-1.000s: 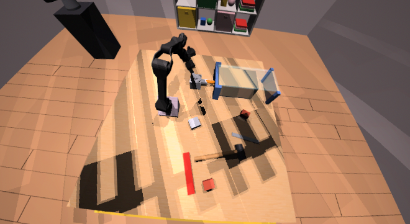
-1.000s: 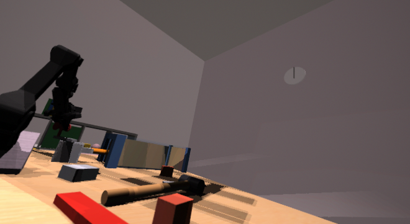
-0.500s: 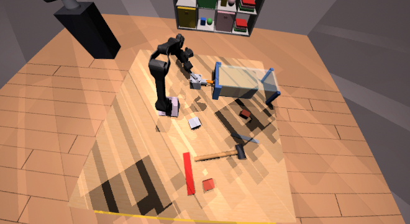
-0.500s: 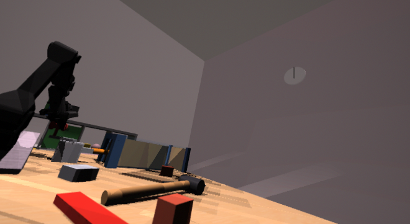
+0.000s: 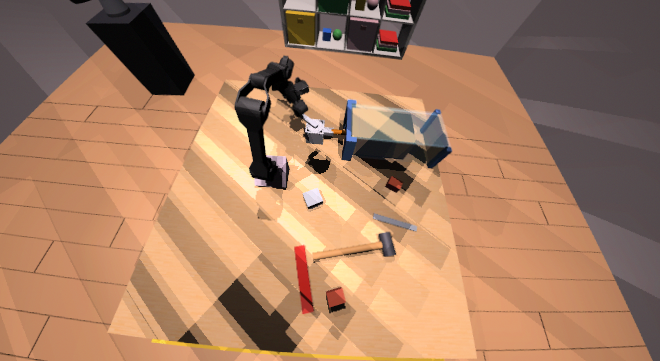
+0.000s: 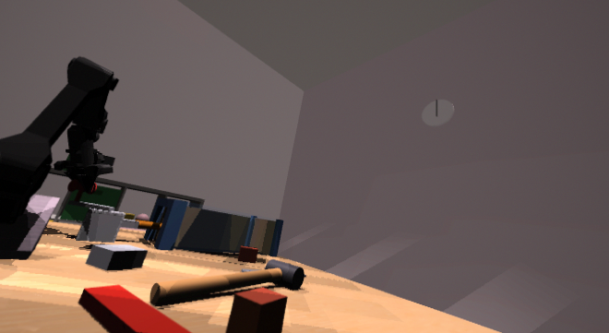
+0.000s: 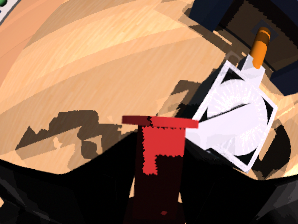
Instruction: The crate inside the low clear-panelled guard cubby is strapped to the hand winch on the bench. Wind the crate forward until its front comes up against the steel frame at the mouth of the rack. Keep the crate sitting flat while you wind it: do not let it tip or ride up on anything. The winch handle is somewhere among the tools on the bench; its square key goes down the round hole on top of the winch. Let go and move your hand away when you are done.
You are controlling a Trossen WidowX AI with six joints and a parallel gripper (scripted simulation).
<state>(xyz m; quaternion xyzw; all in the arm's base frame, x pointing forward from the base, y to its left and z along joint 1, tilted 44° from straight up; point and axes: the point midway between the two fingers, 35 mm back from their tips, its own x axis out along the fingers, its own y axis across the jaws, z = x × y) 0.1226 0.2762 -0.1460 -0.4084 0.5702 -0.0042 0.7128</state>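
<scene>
My gripper tip is 50 mm short of the winch, 80 mm to the left of it and 100 mm above it. The rest, counted from my gripper tip: red grip (10 mm behind, 10 mm to the right); then blue steel frame (220 mm ahead, 80 mm to the right, 30 mm below); then winch handle (20 mm ahead, 30 mm to the right, 30 mm below).
</scene>
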